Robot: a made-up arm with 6 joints.
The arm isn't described. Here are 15 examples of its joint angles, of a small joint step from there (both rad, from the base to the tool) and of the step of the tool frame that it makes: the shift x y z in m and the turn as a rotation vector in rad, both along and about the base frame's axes.
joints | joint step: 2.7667 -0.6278 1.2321 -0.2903 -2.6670 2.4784 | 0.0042 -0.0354 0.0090 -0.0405 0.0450 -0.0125
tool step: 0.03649 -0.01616 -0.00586 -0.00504 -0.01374 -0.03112
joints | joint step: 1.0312 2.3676 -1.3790 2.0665 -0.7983 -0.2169 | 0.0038 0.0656 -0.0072 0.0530 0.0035 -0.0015
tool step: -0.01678 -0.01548 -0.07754 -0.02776 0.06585 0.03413
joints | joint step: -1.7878 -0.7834 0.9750 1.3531 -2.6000 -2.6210 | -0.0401 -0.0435 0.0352 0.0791 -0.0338 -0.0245
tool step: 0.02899 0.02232 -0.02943 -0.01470 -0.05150 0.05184
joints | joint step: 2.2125 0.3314 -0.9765 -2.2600 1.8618 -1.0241 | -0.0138 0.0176 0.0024 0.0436 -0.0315 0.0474
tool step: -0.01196 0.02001 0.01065 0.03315 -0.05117 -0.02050
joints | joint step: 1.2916 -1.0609 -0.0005 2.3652 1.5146 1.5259 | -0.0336 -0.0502 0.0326 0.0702 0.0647 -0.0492
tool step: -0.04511 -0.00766 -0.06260 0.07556 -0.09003 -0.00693
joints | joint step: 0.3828 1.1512 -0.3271 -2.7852 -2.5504 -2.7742 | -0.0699 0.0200 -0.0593 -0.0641 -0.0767 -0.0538
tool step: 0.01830 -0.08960 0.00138 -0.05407 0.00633 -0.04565
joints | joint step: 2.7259 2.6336 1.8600 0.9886 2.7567 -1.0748 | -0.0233 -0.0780 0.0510 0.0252 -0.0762 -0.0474
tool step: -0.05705 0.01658 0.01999 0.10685 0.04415 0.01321
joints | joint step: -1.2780 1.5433 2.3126 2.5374 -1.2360 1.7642 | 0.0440 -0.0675 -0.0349 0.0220 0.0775 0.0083
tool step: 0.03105 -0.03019 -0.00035 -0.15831 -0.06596 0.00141
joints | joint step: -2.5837 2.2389 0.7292 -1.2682 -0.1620 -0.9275 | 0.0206 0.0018 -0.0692 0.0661 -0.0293 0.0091
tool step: -0.03181 -0.04561 0.00878 -0.07690 0.04048 -0.04708
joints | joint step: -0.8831 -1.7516 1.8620 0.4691 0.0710 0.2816 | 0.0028 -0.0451 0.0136 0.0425 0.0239 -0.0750
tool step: -0.00857 0.01204 -0.03572 -0.02283 0.00672 -0.02772
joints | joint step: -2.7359 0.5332 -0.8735 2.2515 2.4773 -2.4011 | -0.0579 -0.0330 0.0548 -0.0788 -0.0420 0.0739
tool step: 0.00722 0.00778 0.02375 -0.01485 -0.09671 -0.18472
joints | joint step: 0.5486 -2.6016 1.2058 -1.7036 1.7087 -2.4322 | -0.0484 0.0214 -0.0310 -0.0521 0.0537 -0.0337
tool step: -0.04303 0.03771 -0.00539 0.04088 0.04067 0.00117
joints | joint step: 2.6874 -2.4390 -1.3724 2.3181 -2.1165 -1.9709 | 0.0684 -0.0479 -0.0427 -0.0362 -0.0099 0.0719
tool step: -0.06628 0.04886 0.00754 0.13038 0.08381 0.09239
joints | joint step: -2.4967 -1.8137 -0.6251 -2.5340 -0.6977 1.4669 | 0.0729 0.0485 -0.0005 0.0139 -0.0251 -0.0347
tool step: -0.03435 0.09965 0.07042 0.00939 -0.06379 0.06025
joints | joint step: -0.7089 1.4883 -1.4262 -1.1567 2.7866 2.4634 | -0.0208 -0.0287 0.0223 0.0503 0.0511 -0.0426
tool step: -0.01382 -0.00745 0.02355 0.05266 -0.00915 0.06727
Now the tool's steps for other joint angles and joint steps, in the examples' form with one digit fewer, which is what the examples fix.
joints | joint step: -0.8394 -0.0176 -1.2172 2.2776 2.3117 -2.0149 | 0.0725 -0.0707 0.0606 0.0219 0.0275 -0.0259
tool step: -0.0783 0.0168 -0.0077 -0.0584 -0.0005 0.0775
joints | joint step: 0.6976 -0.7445 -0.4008 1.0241 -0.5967 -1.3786 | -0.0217 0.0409 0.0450 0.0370 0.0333 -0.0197
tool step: 0.0219 0.0542 0.0848 -0.0933 0.0683 -0.0332
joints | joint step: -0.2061 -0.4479 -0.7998 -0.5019 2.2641 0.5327 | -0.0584 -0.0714 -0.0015 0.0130 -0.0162 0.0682
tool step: -0.0707 0.0713 -0.0648 0.0126 -0.1184 -0.0297
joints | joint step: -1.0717 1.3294 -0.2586 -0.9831 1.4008 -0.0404 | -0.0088 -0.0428 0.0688 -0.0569 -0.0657 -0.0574
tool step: -0.0125 -0.0053 0.0293 -0.0136 0.1069 0.0348
